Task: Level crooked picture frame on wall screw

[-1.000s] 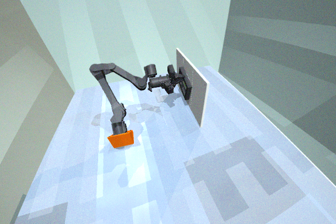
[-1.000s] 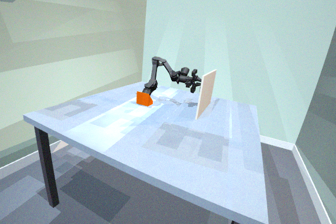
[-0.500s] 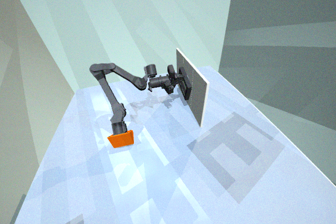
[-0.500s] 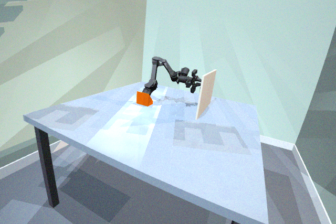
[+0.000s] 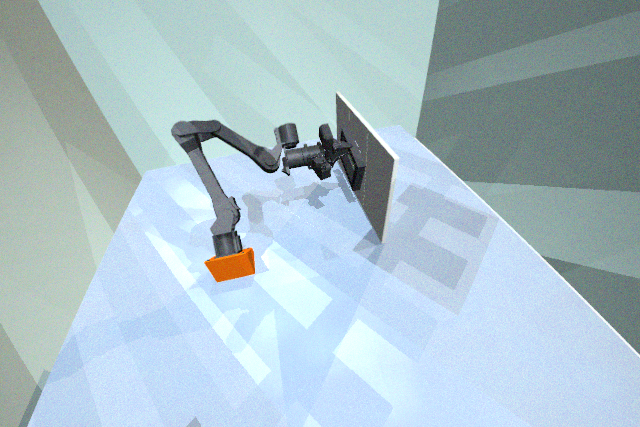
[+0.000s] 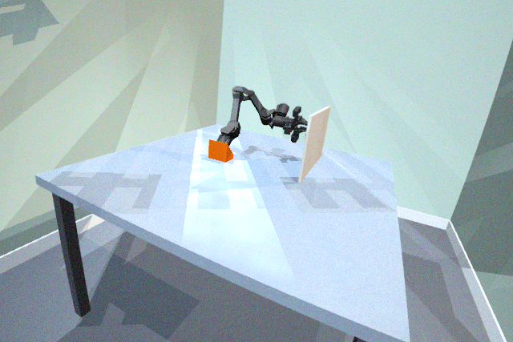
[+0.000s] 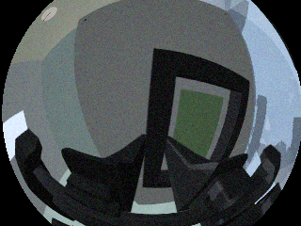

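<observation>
Now: gripper tip 10 mm short of the picture frame, 10 mm to the right of it and 50 mm above it. Round my gripper tip: wall board 20 mm ahead, 10 mm to the left, 60 mm below.
</observation>
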